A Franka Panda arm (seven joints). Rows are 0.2 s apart.
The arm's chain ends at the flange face. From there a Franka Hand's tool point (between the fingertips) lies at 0.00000 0.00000 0.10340 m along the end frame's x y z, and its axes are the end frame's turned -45 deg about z.
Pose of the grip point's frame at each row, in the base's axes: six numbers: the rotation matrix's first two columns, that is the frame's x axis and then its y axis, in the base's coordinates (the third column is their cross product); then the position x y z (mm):
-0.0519 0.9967 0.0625 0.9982 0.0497 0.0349 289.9 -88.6 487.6
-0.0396 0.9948 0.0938 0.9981 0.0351 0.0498 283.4 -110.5 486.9
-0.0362 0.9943 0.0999 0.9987 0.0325 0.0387 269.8 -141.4 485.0
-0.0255 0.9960 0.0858 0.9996 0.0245 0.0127 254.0 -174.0 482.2
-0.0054 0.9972 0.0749 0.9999 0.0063 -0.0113 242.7 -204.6 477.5
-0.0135 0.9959 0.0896 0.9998 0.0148 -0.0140 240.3 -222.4 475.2
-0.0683 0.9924 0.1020 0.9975 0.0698 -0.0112 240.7 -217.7 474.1
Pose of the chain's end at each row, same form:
0.6691 0.7399 0.0689 0.7425 -0.6696 -0.0195 286.6 -95.2 590.7
0.6778 0.7282 0.1015 0.7338 -0.6786 -0.0311 278.6 -120.4 589.7
0.6806 0.7261 0.0980 0.7318 -0.6801 -0.0433 266.2 -151.9 587.8
0.6888 0.7216 0.0697 0.7249 -0.6870 -0.0517 252.9 -182.9 585.2
0.7032 0.7096 0.0450 0.7109 -0.7007 -0.0610 243.9 -212.3 580.6
0.6974 0.7147 0.0535 0.7165 -0.6937 -0.0733 241.9 -231.6 578.2
0.6570 0.7511 0.0642 0.7536 -0.6524 -0.0800 242.6 -228.1 577.0

